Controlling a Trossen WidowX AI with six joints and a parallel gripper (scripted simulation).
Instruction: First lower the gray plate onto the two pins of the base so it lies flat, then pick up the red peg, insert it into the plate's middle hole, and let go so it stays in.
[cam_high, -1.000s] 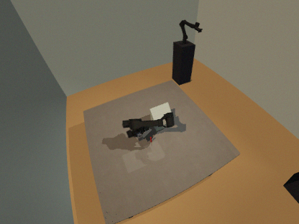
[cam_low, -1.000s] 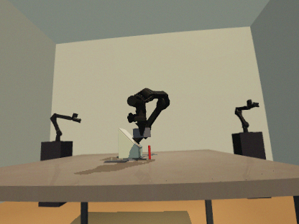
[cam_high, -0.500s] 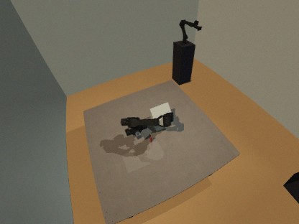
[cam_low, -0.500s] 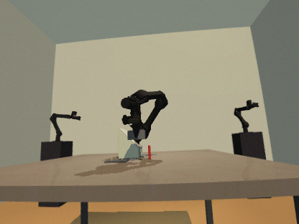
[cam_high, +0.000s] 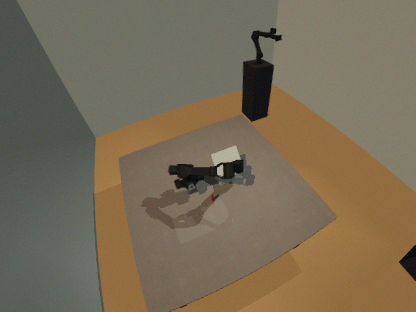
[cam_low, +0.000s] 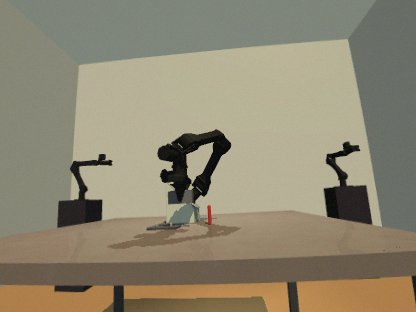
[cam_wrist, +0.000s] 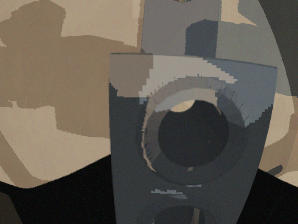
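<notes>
The red peg is 11 cm behind my gripper tip, 10 cm to the left of it and 6 cm below it. Also, from my gripper tip: gray plate (3 cm above).
</notes>
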